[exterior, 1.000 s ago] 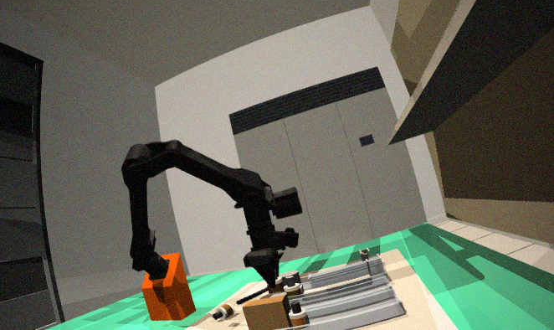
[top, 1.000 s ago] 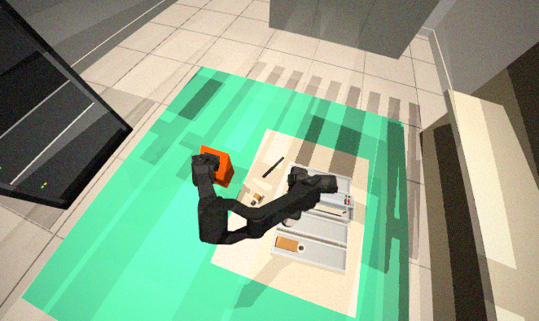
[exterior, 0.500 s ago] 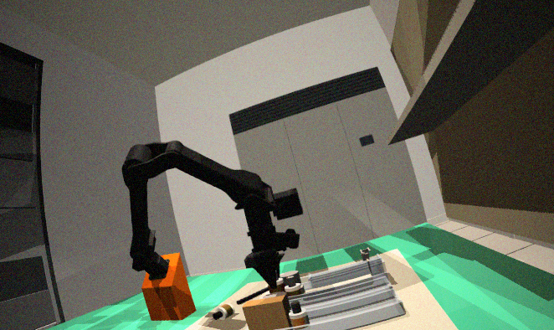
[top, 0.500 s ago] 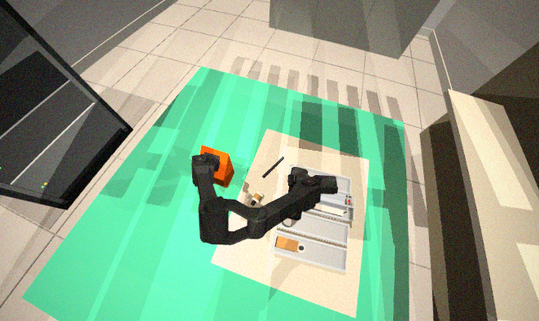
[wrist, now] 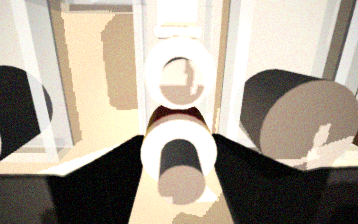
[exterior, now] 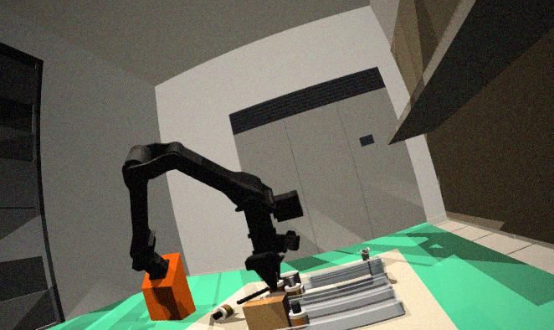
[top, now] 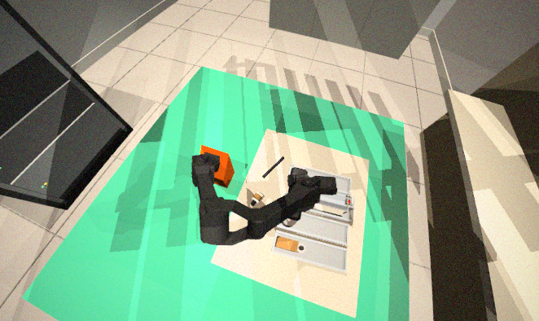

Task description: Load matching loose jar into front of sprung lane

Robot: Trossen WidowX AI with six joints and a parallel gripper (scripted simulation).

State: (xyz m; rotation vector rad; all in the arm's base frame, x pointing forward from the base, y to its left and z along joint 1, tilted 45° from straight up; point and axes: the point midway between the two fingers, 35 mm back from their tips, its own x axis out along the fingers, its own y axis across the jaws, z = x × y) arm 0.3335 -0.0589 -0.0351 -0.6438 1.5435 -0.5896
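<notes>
My gripper tip is 14 cm short of the grey lane rack, 3 cm to the right of it and 3 cm above it. The rest, counted from my gripper tip: brown box (2 cm ahead, 17 cm to the right, 1 cm below); then pusher plate (14 cm ahead, 4 cm to the left); then black rod (11 cm behind, 13 cm to the left, 4 cm below).
</notes>
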